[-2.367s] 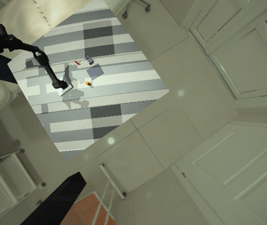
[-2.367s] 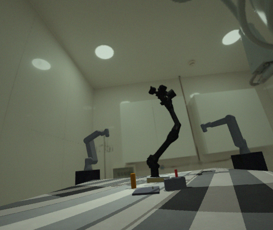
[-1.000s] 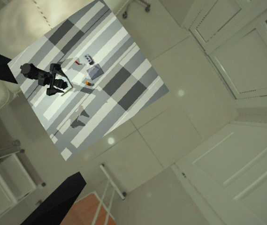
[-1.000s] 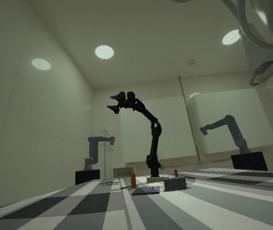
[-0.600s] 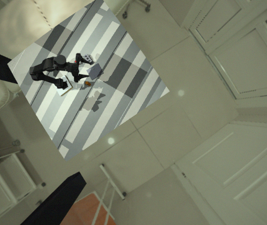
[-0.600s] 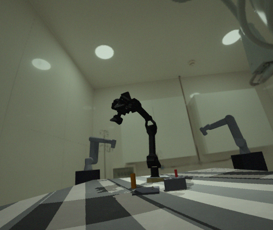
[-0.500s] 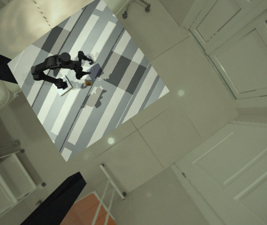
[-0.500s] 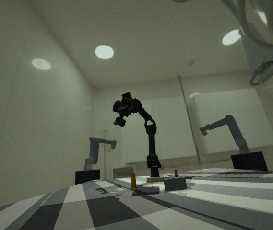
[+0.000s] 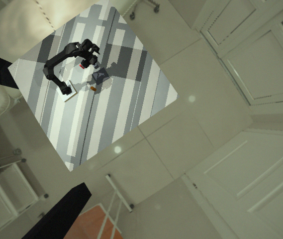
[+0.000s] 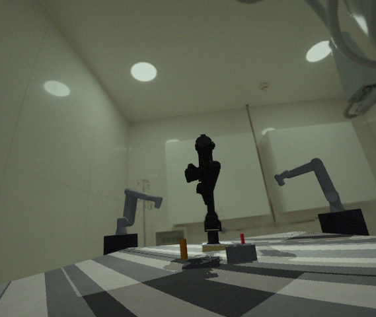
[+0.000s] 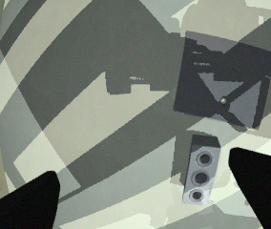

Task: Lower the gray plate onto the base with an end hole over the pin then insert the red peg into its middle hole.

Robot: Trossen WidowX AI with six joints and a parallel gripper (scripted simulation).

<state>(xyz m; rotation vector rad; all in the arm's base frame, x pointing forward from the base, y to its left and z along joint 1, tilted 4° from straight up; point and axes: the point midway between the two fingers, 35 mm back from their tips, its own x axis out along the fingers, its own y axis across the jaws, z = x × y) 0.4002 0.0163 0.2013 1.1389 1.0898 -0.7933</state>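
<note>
Now: gripper tip 6 cm past the gray plate, 8 cm to the right of it and 18 cm above it. Also, from my gripper tip: base: 6 cm behind, 4 cm to the right, 21 cm below; orange cylinder: 17 cm behind, 14 cm to the right, 18 cm below; red peg: 17 cm behind, 11 cm to the left, 18 cm below.
</note>
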